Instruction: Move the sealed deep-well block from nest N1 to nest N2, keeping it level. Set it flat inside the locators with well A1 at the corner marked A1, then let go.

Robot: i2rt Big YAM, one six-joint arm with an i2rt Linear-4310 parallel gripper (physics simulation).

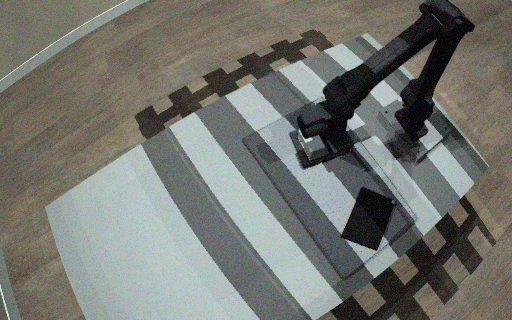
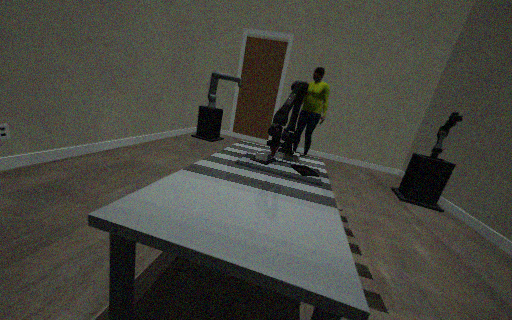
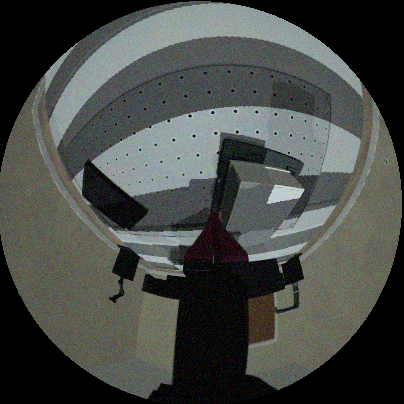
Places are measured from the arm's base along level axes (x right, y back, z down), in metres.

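Pixels of known places: gripper, between the fingertips: [image 1: 332, 152] [image 2: 272, 156] [image 3: 212, 215]; arm's base, origin of its link: [image 1: 411, 124] [image 2: 285, 152].
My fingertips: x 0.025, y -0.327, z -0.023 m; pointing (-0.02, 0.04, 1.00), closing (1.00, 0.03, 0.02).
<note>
Ahead of a thing's pixels: the offset from my fingertips to its top centre. Level surfaces: height alone.
The sealed deep-well block {dx +0.056, dy +0.003, dz -0.017 m} [image 1: 314, 146] [image 3: 260, 195] [image 2: 267, 157] is a pale grey box. It sits in the dark nest N1 {dx +0.062, dy +0.003, dz +0.024 m} [image 1: 303, 162] [image 3: 241, 147] on the perforated board {dx -0.064, dy -0.021, dz +0.041 m} [image 1: 299, 203] [image 3: 169, 150]. My gripper [image 3: 212, 215] [image 1: 340, 140] is low beside the block, at its side nearer the arm. Its dark red fingers are pressed together with nothing between them. Nest N2 {dx -0.221, dy +0.010, dz +0.024 m} [image 1: 369, 217] [image 3: 109, 195] [image 2: 305, 170] is a dark flat plate with nothing on it, further along the board.
The arm's base [image 1: 408, 117] stands at the right edge of the striped table {dz +0.055 m} [image 1: 191, 190]. A person in a yellow top [image 2: 316, 98] stands behind the table. A second arm on a black pedestal [image 2: 209, 122] is near the door.
</note>
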